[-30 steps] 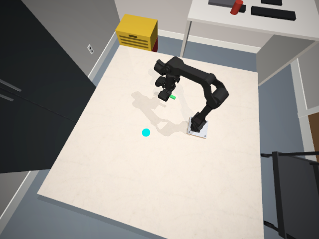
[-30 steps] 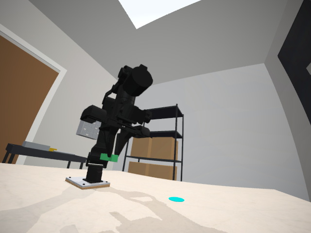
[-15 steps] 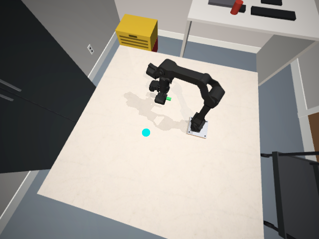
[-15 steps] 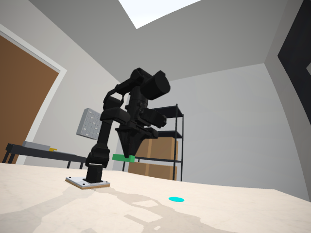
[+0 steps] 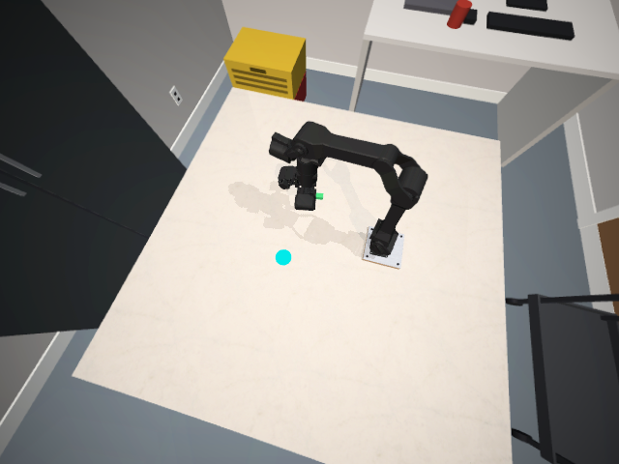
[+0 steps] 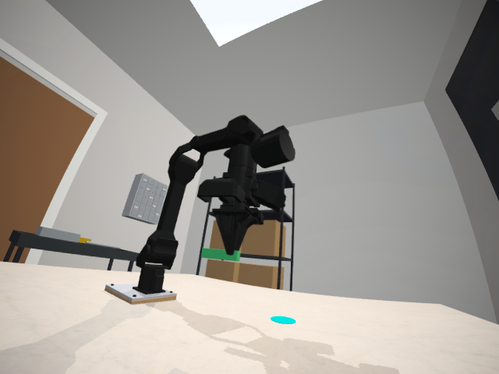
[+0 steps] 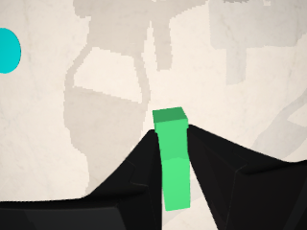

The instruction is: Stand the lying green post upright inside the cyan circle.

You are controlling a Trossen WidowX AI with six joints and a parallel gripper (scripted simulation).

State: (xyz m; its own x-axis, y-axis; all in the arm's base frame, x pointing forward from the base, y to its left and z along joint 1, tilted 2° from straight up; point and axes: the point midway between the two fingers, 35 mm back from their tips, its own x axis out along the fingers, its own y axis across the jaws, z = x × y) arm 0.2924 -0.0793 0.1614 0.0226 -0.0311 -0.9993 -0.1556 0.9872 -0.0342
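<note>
My gripper tip is 20 mm past the green post. From my gripper tip the other things lie so: cyan circle 40 mm ahead, 200 mm to the left, 140 mm below.
</note>
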